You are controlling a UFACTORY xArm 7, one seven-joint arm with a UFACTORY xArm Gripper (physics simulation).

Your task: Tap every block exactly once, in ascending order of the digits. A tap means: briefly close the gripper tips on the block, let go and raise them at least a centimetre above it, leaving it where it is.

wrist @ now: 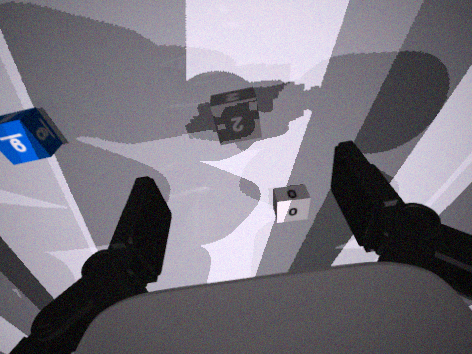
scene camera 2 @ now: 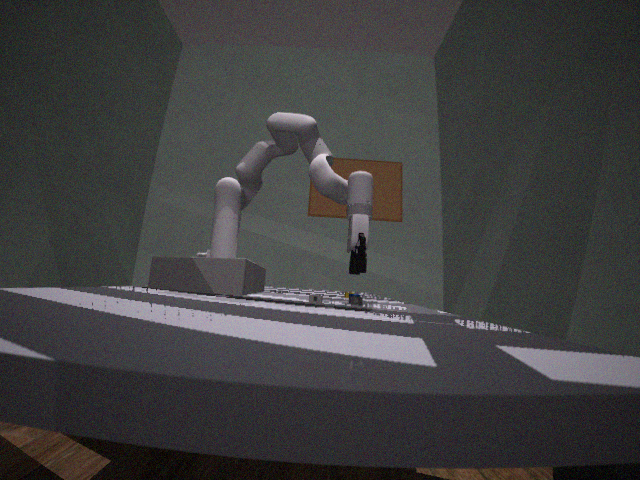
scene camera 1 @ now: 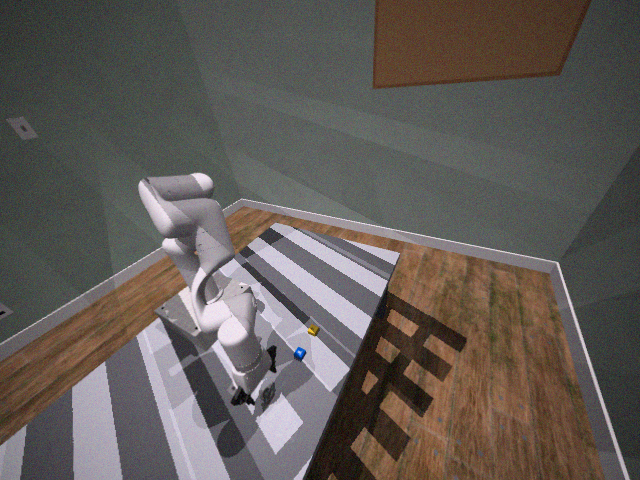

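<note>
My gripper (scene camera 1: 262,385) (scene camera 2: 357,273) (wrist: 245,180) is open and empty, raised above the table top, fingers pointing down. A dark grey block (wrist: 236,120) with digit 2 lies in shadow, ahead of the fingertips in the wrist view; it shows dimly in scene camera 1 (scene camera 1: 268,393). A smaller white block (wrist: 291,204) (scene camera 2: 315,299) with digit 0 appears between the fingers, nearer the right one; the gripper hides it in scene camera 1. A blue block (scene camera 1: 299,353) (wrist: 22,140) is at the left of the wrist view; its digit is unclear. A yellow block (scene camera 1: 313,330) (scene camera 2: 348,294) lies beyond it, digit unreadable.
The blocks lie on a table (scene camera 1: 330,289) (scene camera 2: 310,382) with light and dark stripes and shadows. The arm's base box (scene camera 2: 196,273) stands on the table at the left in scene camera 2. The table edge drops to a wooden floor (scene camera 1: 496,351).
</note>
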